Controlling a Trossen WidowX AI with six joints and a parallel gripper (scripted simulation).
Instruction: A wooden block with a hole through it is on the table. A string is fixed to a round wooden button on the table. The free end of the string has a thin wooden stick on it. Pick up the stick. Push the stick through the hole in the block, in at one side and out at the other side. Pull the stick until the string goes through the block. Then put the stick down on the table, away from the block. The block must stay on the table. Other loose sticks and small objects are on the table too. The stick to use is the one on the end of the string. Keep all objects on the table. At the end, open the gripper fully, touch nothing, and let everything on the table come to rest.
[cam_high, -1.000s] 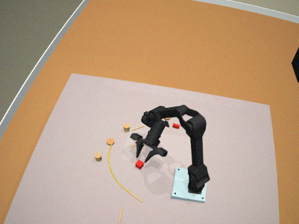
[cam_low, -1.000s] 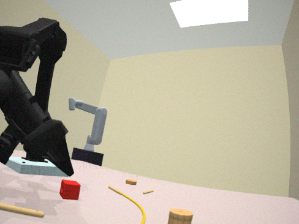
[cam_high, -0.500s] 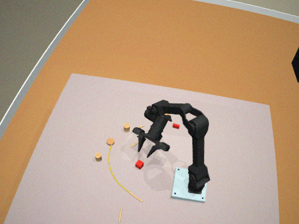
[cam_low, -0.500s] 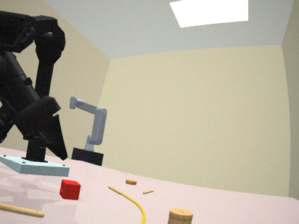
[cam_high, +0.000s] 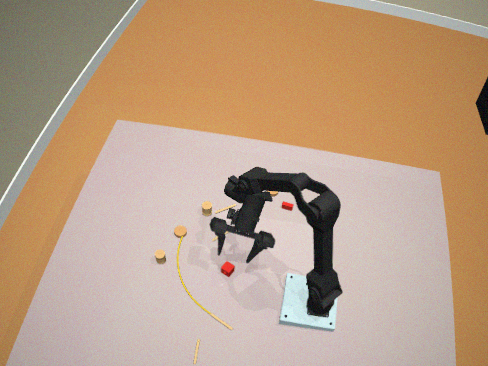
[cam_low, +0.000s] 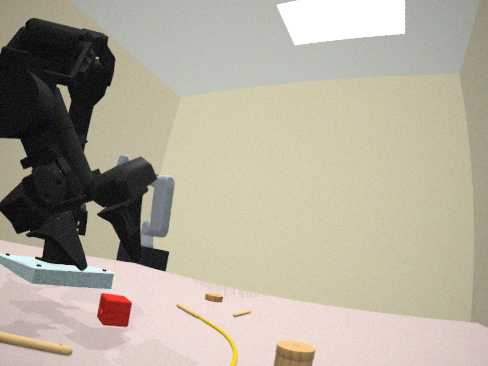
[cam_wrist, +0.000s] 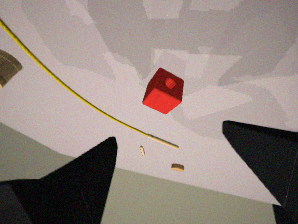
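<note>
Now: the red block 1 cm ahead of my gripper tip, 1 cm to the left of it and 5 cm below it. The rest, counted from my gripper tip: round button 18 cm ahead, 10 cm to the right, 6 cm below.
</note>
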